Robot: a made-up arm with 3 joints. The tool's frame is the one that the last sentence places. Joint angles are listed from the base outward.
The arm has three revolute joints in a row. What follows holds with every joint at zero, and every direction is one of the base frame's.
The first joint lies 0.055 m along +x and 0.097 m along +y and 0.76 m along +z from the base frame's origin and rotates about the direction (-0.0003, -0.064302, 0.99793), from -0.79 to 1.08 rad.
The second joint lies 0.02 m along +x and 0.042 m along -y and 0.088 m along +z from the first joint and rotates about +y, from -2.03 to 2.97 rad.
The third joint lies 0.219 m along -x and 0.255 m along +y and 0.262 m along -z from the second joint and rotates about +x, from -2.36 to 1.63 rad.
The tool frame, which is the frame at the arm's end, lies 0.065 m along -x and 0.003 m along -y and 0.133 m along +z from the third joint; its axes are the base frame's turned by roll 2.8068, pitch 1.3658 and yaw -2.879 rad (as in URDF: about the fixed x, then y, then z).
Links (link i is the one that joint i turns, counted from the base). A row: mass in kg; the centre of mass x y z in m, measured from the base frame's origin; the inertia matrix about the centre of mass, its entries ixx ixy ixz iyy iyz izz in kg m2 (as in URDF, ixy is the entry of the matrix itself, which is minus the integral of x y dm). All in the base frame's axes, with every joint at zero. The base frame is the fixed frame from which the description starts. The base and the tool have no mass.
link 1: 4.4; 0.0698 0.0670 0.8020; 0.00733 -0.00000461 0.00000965 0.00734 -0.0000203 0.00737
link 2: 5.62; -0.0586 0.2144 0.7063; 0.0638 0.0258 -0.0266 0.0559 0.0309 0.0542
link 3: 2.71; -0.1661 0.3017 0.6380; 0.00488 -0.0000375 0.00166 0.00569 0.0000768 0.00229
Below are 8 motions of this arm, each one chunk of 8 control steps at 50 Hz.
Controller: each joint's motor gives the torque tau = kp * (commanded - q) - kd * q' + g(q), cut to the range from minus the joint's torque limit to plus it. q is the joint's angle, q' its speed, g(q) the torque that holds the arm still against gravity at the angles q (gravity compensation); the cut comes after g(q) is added. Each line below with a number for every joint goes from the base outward.
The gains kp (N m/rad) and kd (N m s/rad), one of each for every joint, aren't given. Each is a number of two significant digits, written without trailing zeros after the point. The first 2 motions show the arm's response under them.
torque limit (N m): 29 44 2.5
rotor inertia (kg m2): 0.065 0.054 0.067
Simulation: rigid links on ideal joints. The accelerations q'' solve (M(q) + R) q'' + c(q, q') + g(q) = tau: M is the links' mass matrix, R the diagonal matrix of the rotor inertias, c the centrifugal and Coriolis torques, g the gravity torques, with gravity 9.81 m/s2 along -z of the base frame. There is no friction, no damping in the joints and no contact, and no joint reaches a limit. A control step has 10 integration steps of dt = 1/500 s. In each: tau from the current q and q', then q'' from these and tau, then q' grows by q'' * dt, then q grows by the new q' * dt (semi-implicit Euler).
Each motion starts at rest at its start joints. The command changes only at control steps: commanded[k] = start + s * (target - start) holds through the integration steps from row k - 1 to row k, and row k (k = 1, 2, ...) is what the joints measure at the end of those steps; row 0 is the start. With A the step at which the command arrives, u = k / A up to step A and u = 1 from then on. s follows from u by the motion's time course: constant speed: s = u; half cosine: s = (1 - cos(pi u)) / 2; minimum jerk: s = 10 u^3 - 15 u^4 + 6 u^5; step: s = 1 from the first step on.
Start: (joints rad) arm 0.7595 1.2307 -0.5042
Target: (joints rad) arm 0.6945 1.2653 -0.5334
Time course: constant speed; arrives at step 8
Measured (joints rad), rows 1 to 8:
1: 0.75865 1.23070 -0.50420
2: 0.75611 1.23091 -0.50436
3: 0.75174 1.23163 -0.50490
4: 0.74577 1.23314 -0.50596
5: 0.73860 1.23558 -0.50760
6: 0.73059 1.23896 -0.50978
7: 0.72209 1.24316 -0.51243
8: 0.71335 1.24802 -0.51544
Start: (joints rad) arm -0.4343 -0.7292 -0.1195
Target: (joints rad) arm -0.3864 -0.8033 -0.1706
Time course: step
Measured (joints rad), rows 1 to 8:
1: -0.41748 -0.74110 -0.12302
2: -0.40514 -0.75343 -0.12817
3: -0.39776 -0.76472 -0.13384
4: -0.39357 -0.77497 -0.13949
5: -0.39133 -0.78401 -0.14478
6: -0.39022 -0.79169 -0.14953
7: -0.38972 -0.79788 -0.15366
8: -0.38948 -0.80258 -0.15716
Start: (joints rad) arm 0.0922 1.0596 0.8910
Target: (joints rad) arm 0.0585 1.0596 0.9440
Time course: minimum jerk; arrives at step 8
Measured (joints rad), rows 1 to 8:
1: 0.09214 1.05959 0.89106
2: 0.09170 1.05954 0.89150
3: 0.09028 1.05940 0.89288
4: 0.08738 1.05914 0.89566
5: 0.08284 1.05881 0.89995
6: 0.07711 1.05851 0.90538
7: 0.07105 1.05837 0.91119
8: 0.06564 1.05848 0.91663

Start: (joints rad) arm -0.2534 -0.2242 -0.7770
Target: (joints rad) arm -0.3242 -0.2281 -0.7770
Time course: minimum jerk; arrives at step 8
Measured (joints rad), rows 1 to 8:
1: -0.25362 -0.22411 -0.77696
2: -0.25508 -0.22358 -0.77673
3: -0.25919 -0.22227 -0.77614
4: -0.26670 -0.22032 -0.77520
5: -0.27717 -0.21839 -0.77414
6: -0.28907 -0.21734 -0.77331
7: -0.30034 -0.21787 -0.77303
8: -0.30934 -0.22013 -0.77342

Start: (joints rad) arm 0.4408 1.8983 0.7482
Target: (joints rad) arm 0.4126 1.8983 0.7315
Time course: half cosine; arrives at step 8
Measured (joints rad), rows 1 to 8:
1: 0.44057 1.89819 0.74820
2: 0.43964 1.89781 0.74817
3: 0.43769 1.89713 0.74803
4: 0.43468 1.89628 0.74764
5: 0.43085 1.89550 0.74692
6: 0.42660 1.89503 0.74580
7: 0.42248 1.89506 0.74431
8: 0.41903 1.89569 0.74254

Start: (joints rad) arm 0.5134 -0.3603 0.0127
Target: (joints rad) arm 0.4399 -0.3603 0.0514
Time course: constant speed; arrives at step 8
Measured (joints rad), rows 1 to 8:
1: 0.51127 -0.35943 0.01340
2: 0.50684 -0.35799 0.01479
3: 0.50076 -0.35657 0.01665
4: 0.49354 -0.35551 0.01887
5: 0.48553 -0.35493 0.02140
6: 0.47698 -0.35484 0.02422
7: 0.46808 -0.35517 0.02732
8: 0.45896 -0.35581 0.03068

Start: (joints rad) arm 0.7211 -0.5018 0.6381
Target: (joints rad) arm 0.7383 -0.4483 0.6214
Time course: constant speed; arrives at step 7
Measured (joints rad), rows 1 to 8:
1: 0.72141 -0.50149 0.63806
2: 0.72215 -0.50030 0.63795
3: 0.72333 -0.49785 0.63772
4: 0.72491 -0.49402 0.63729
5: 0.72686 -0.48883 0.63659
6: 0.72911 -0.48243 0.63559
7: 0.73159 -0.47503 0.63427
8: 0.73393 -0.46720 0.63267

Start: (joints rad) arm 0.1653 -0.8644 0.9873
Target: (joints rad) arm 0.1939 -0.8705 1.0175
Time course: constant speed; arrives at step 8
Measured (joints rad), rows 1 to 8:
1: 0.16631 -0.86483 0.98747
2: 0.16816 -0.86551 0.98804
3: 0.17060 -0.86627 0.98909
4: 0.17344 -0.86702 0.99062
5: 0.17655 -0.86772 0.99257
6: 0.17984 -0.86835 0.99487
7: 0.18325 -0.86893 0.99747
8: 0.18674 -0.86948 1.00030

